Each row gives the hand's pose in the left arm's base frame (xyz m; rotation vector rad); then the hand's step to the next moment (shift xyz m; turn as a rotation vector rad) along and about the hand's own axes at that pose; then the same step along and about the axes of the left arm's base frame.
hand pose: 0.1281 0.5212 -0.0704 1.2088 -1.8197 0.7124
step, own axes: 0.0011 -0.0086 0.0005 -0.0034 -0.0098 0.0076
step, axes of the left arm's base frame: 0.0076 -0.0042 0.0008 0.0073 -0.0082 -0.0066
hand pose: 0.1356 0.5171 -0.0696 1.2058 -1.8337 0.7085
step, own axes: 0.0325 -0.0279 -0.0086 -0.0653 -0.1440 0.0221
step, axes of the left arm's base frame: 0.0215 -0.0191 0.0329 0.1397 -0.0426 -0.0644
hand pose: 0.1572 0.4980 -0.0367 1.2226 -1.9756 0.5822
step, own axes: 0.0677 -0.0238 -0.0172 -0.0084 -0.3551 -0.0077
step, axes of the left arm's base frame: 0.0081 -0.0369 0.0634 0.3229 -0.1482 -0.0013
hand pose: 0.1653 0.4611 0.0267 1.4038 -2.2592 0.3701
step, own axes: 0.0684 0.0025 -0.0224 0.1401 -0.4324 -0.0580
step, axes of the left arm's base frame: -0.0229 -0.0417 0.0540 0.3476 -0.2749 0.1166
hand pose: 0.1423 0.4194 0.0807 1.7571 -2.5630 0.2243
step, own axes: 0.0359 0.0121 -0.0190 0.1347 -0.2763 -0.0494
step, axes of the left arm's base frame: -0.0254 -0.0264 0.0212 0.2049 -0.2158 0.0914
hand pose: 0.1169 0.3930 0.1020 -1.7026 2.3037 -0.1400
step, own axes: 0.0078 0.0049 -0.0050 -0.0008 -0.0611 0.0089
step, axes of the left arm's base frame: -0.0080 -0.0063 0.0024 0.0590 -0.0170 0.0061
